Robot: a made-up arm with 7 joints. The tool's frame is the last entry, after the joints.
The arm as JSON. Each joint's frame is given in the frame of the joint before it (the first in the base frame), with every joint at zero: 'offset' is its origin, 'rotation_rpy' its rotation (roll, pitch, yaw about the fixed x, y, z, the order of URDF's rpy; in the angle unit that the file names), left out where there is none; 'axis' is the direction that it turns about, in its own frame. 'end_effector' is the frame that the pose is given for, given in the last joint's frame.
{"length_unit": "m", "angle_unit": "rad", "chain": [
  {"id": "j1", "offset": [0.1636, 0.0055, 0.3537], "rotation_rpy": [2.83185, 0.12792, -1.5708], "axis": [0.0, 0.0, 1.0]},
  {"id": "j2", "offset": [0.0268, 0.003, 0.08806], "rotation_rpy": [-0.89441, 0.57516, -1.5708], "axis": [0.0, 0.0, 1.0]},
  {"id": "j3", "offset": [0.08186, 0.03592, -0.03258], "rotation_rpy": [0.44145, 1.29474, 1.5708], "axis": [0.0, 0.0, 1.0]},
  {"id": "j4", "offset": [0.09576, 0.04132, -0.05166], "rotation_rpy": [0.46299, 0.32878, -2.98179], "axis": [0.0, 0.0, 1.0]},
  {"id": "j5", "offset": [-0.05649, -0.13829, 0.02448], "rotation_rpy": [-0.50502, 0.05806, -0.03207], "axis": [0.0, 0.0, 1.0]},
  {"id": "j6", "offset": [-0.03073, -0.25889, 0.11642], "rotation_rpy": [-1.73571, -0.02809, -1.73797], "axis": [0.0, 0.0, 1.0]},
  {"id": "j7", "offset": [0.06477, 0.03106, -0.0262], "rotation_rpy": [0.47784, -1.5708, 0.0], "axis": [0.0, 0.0, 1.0]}
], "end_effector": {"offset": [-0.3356, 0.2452, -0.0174], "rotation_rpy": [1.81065, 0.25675, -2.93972]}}
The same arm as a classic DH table. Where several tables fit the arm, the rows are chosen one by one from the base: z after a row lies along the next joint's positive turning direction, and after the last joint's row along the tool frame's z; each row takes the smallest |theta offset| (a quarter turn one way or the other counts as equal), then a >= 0, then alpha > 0; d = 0 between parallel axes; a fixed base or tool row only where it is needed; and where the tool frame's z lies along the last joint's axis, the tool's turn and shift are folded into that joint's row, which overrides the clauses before.
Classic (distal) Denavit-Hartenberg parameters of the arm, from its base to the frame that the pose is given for. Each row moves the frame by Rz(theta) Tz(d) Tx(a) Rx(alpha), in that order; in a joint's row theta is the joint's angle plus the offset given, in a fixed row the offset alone. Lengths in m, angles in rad.
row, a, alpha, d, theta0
base (fixed), 0.0657, -2.8073, -0.0779, 1.1915
j1, -0.0135, -1.0178, -0.3833, 0.7598
j2, 0.0576, -1.3218, -0.0225, 0.237
j3, -0.0988, 0.5609, 0.0721, -0.7164
j4, -0.0371, -0.5081, 0.2214, -0.789
j5, -0.2603, 1.7356, -0.1787, 1.5185
j6, -0.0022, -1.5708, -0.012, -1.1214
j7, -0.2981, -1.8026, -0.0208, -1.4309
tool (fixed), 0, 0, 0.2975, 2.8776

